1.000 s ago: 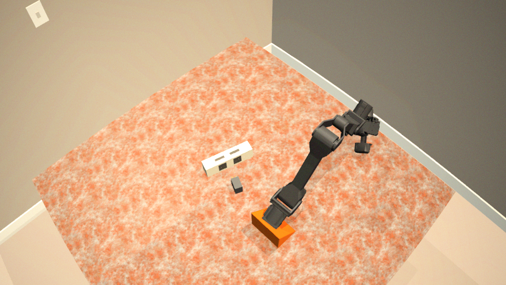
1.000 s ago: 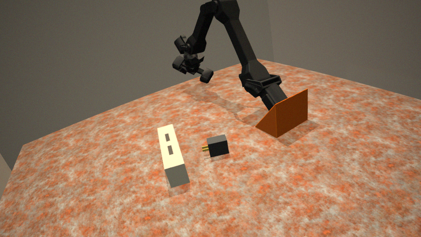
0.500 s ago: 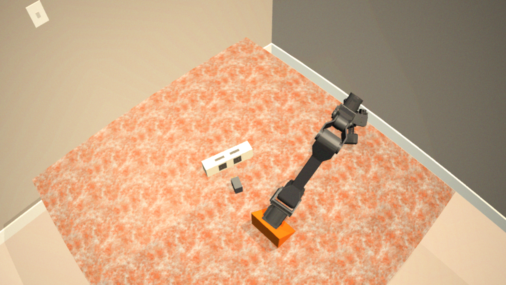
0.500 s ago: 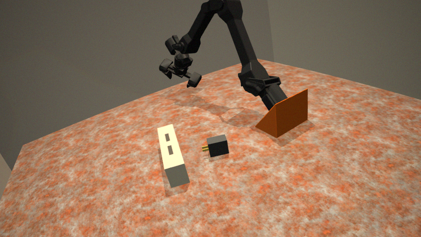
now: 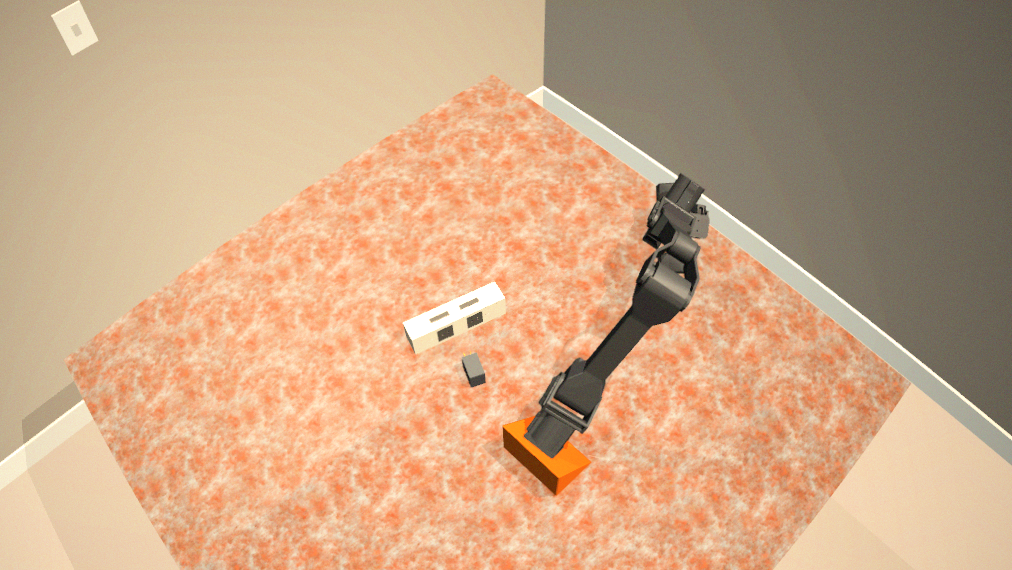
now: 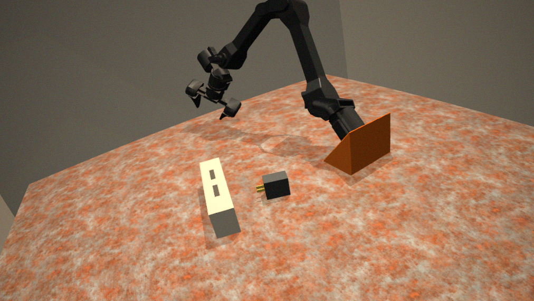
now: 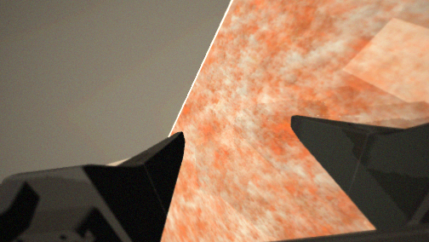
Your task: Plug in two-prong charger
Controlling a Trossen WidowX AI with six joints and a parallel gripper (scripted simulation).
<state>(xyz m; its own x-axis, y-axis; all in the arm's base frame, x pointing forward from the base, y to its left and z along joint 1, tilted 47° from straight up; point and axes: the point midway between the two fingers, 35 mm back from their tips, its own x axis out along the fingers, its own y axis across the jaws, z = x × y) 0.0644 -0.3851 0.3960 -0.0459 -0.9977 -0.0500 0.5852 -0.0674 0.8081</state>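
Right now the two-prong charger is 520 mm to the left of my gripper tip, 150 mm ahead of it and 10 mm below it.
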